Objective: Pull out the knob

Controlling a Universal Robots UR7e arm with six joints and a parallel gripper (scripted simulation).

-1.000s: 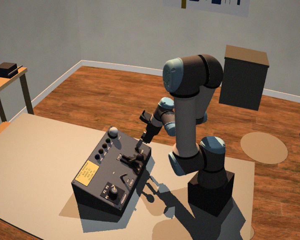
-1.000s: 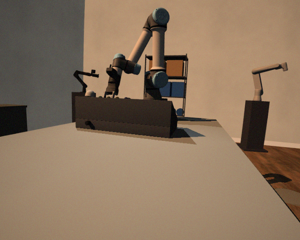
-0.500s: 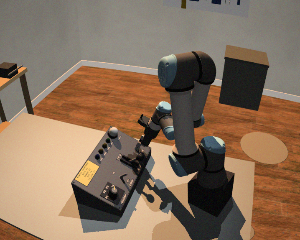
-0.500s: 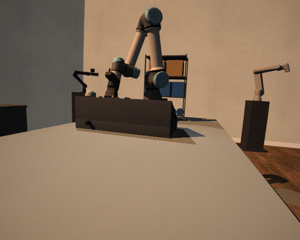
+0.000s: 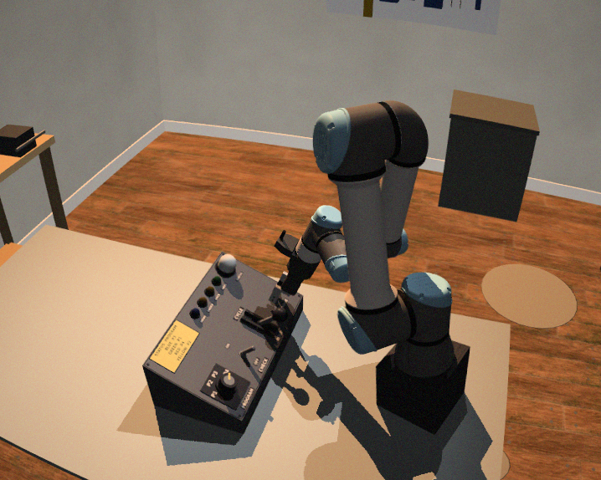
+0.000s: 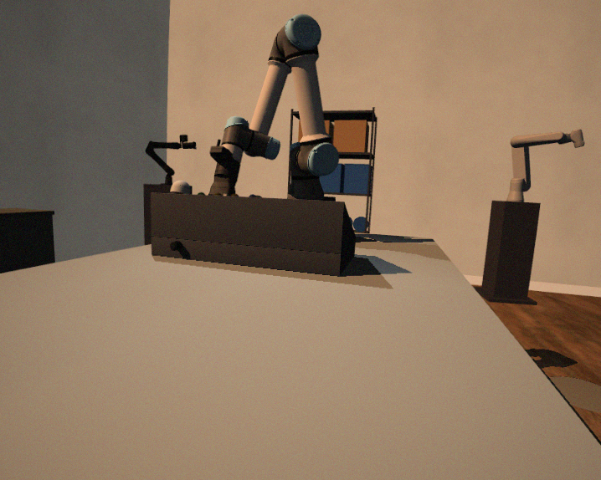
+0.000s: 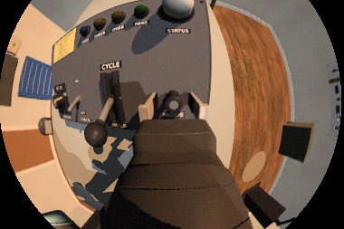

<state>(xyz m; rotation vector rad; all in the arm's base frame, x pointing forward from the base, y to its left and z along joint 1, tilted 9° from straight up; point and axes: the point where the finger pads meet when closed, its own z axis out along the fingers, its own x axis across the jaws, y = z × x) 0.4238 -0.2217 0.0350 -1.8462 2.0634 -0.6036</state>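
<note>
Now: hand 10 mm above the mode knob. Round my hand: dark console (170 mm to the left, 60 mm ahead, 30 mm below); black-ball lever (120 mm to the left, 10 mm behind); program selector (340 mm to the left, 50 mm ahead, 10 mm below).
</note>
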